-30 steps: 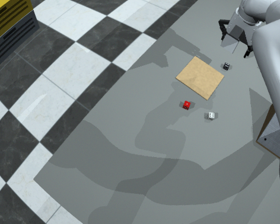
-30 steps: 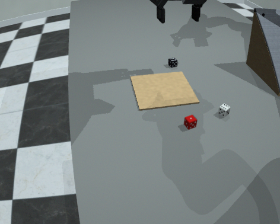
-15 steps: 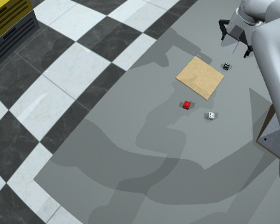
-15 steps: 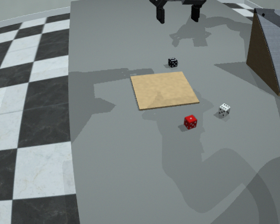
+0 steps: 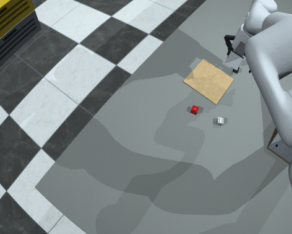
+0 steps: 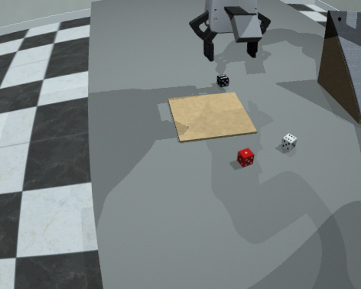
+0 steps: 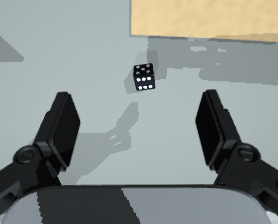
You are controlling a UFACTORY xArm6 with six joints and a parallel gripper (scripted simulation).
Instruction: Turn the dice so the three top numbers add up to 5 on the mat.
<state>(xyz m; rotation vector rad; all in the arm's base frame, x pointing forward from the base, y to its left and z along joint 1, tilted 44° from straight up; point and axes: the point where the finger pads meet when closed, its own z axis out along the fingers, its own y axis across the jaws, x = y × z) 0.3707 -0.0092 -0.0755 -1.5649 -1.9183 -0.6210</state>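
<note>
The black die is 10 mm ahead of my hand, 30 mm to the right of it and 80 mm below it. From my hand the other things lie so: red die: 20 mm ahead, 230 mm to the left, 80 mm below; then white die: 70 mm behind, 200 mm to the left, 80 mm below; then tan mat: 60 mm ahead, 90 mm to the left, 90 mm below.
</note>
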